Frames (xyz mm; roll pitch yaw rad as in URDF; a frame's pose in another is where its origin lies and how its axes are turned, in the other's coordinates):
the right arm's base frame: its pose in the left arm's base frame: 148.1 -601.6 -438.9 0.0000 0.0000 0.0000
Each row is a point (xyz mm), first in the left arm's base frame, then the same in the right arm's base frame.
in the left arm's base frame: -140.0 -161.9 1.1
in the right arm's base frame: -288.1 439.7 440.0
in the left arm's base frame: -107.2 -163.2 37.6
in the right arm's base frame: -255.3 438.4 476.5
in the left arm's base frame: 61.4 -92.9 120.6
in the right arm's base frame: -86.7 508.7 559.5
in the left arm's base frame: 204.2 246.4 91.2
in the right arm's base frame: 56.1 848.0 530.1
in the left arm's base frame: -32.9 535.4 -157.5
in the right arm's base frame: -181.0 1137.0 281.4
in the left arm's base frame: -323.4 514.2 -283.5
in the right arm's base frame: -471.5 1115.8 155.4
